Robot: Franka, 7 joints.
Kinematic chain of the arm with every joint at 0, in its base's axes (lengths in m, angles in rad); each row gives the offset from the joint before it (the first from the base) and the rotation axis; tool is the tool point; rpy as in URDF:
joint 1: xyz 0 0 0.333 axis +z
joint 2: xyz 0 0 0 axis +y
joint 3: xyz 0 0 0.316 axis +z
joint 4: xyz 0.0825 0 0 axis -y
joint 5: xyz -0.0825 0 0.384 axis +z
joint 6: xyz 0 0 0 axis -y
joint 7: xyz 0.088 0 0 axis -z
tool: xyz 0 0 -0.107 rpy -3.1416 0 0
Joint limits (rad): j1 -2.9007..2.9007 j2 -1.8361..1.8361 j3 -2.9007..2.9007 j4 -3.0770..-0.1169 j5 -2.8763..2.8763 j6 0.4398..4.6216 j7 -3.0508..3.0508
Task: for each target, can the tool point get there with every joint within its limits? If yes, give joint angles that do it. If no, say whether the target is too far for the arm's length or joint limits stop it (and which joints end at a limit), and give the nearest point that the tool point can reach.
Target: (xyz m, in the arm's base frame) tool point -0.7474 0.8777 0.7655
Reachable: no: too far | nearest point -0.5208 0.6115 0.6343 | short by 0.373 m
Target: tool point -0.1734 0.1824 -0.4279
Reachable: no: joint limits stop it (at a limit: joint 2) | nearest point -0.1759 0.1850 -0.3600 | short by 0.068 m
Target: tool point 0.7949 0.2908 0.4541
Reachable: yes | joints 0.2933 1.2251 0.3196 -0.3417 -1.6790 2.3944 0.1031
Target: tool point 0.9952 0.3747 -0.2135
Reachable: no: too far | nearest point 0.7141 0.2689 -0.0591 | short by 0.338 m
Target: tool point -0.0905 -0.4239 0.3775
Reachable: yes | joints 0.0088 -0.6078 -1.6779 -2.7063 0.0476 4.2752 0.9585
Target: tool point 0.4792 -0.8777 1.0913
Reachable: no: too far | nearest point 0.3276 -0.6000 0.8514 | short by 0.397 m
